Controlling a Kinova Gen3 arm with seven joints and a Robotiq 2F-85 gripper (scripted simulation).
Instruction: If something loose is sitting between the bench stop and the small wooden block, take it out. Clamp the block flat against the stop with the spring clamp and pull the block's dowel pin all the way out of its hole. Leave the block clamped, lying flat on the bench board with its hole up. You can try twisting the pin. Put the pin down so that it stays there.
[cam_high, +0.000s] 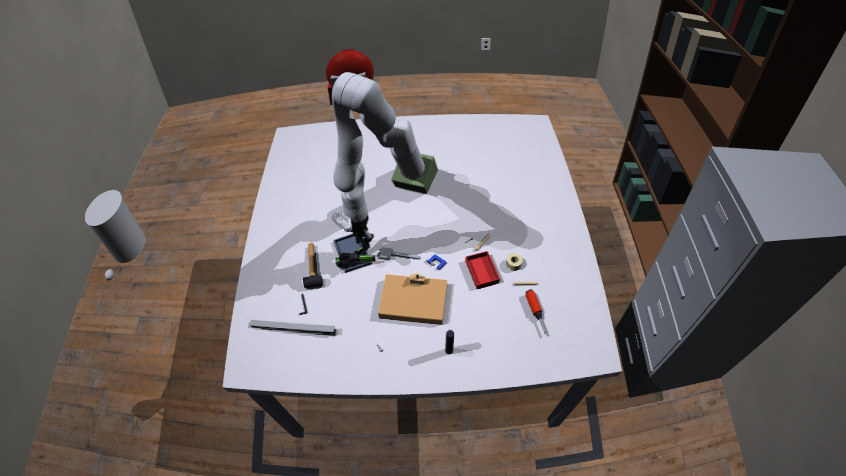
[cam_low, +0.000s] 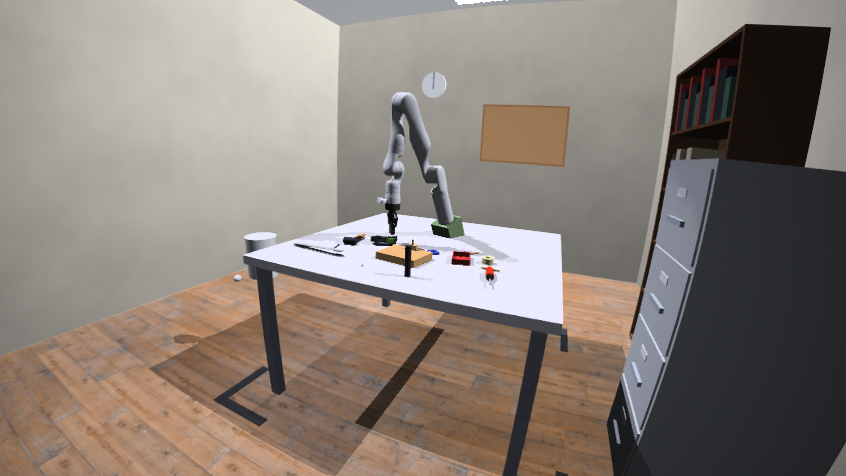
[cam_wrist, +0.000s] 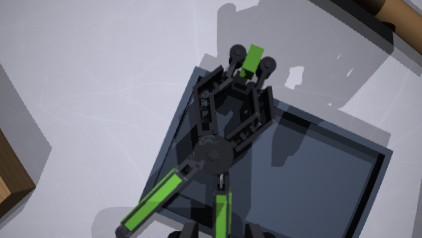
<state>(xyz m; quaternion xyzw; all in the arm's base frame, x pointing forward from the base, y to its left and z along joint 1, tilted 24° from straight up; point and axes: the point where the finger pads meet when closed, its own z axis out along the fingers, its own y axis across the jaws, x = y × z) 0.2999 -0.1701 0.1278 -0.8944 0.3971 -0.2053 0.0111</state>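
My gripper is now 10 mm past the dark grey tray, 40 mm to the left of it and 60 mm above it. Also, from my hand: round dowel pin: 150 mm ahead, 180 mm to the left, 10 mm below; grey t-shaped tool: 20 mm ahead, 110 mm to the left, 60 mm below; wooden block: 150 mm ahead, 180 mm to the left, 30 mm below.
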